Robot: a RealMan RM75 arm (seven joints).
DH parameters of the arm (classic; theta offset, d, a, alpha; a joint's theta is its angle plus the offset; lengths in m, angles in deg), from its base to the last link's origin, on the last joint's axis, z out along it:
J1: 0 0.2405 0 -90
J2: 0 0 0 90
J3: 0 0.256 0 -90
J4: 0 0 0 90
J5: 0 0.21 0 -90
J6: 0 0 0 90
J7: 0 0.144 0 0
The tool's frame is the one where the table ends.
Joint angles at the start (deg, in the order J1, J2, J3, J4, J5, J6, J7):
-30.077, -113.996, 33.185, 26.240, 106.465, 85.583, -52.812
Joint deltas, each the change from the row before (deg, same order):
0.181, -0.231, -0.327, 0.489, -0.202, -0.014, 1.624
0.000, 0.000, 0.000, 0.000, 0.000, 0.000, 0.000
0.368, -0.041, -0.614, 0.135, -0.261, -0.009, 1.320
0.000, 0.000, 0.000, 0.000, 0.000, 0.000, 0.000
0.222, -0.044, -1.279, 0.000, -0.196, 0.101, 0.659
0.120, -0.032, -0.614, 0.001, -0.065, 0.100, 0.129
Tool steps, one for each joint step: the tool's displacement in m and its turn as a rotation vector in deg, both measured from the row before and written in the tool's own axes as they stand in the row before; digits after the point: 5 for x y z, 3 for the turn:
0.00059, -0.00060, -0.00066, 0.548, 0.288, 1.724
0.00000, 0.00000, 0.00000, 0.000, 0.000, 0.000
-0.00072, -0.00087, -0.00286, 0.930, 0.277, 1.019
0.00000, 0.00000, 0.00000, 0.000, 0.000, 0.000
0.00008, -0.00190, -0.00303, 1.301, 0.626, 0.212
-0.00001, -0.00069, -0.00148, 0.573, 0.306, -0.097

